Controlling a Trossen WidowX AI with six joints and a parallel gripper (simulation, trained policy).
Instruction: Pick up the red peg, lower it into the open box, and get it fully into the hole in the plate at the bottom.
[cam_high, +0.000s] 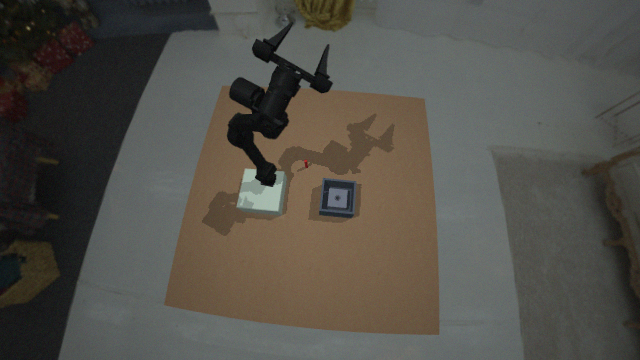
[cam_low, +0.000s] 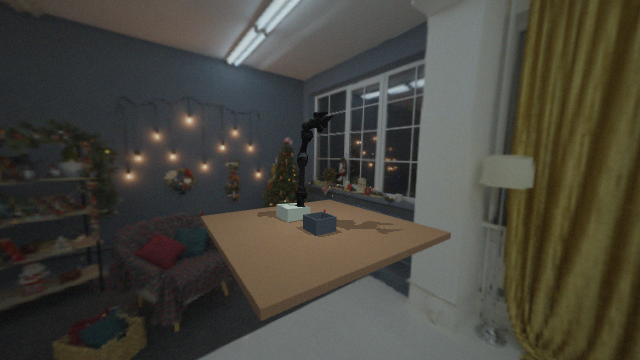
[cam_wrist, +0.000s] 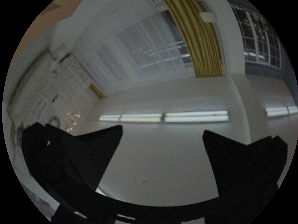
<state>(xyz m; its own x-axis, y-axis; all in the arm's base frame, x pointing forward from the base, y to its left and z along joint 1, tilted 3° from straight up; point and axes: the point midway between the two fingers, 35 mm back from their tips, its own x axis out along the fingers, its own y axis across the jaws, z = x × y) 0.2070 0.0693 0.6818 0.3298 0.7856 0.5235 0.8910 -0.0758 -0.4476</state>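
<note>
The red peg lies 75 cm below my gripper tip and 6 cm behind it. Round my gripper tip: plate: 74 cm below, 15 cm to the right, 13 cm ahead; then dark blue box: 76 cm below, 15 cm to the right, 13 cm ahead.
</note>
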